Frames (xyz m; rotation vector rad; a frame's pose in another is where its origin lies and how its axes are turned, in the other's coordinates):
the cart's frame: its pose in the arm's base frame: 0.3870 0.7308 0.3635 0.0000 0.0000 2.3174
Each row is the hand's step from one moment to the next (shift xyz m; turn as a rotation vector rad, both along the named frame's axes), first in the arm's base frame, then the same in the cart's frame.
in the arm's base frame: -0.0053 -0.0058 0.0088 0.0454 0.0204 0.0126
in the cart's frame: -0.0007 0.0078 0.0088 -0.0159 -0.0472 0.0126
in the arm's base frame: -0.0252 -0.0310 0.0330 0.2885 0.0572 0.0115
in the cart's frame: -0.0056 0.0396 0.0330 -0.1539 -0.2506 0.0115
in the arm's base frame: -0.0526 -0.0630 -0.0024 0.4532 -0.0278 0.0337
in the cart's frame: -0.0105 0.0814 -0.0024 -0.3282 -0.3138 0.0337
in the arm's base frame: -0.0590 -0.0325 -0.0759 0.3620 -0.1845 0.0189
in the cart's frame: 0.0162 0.0654 -0.0759 -0.3813 -0.1404 0.0189
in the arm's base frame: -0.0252 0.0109 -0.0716 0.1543 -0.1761 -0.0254
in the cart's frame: 0.0251 0.0111 -0.0716 -0.2341 0.0063 -0.0254
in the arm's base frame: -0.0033 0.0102 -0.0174 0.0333 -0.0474 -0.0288
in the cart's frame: 0.0097 -0.0045 -0.0174 -0.0574 0.0077 -0.0288
